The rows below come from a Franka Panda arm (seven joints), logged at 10 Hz.
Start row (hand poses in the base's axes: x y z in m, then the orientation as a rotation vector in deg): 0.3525 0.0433 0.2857 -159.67 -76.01 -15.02
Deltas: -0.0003 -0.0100 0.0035 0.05 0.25 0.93; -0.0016 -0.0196 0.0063 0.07 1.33 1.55; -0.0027 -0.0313 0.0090 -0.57 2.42 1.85; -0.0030 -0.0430 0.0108 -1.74 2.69 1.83; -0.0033 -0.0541 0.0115 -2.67 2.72 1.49; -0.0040 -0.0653 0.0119 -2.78 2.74 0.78; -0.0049 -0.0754 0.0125 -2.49 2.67 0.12; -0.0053 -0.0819 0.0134 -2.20 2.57 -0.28
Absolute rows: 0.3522 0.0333 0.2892 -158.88 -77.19 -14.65; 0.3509 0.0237 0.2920 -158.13 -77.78 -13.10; 0.3498 0.0120 0.2947 -158.14 -78.26 -11.16; 0.3495 0.0003 0.2965 -159.01 -78.77 -10.06; 0.3492 -0.0108 0.2972 -160.00 -78.77 -9.46; 0.3485 -0.0220 0.2976 -160.62 -77.86 -9.39; 0.3476 -0.0321 0.2982 -160.90 -76.83 -9.69; 0.3472 -0.0386 0.2991 -160.99 -76.16 -10.03
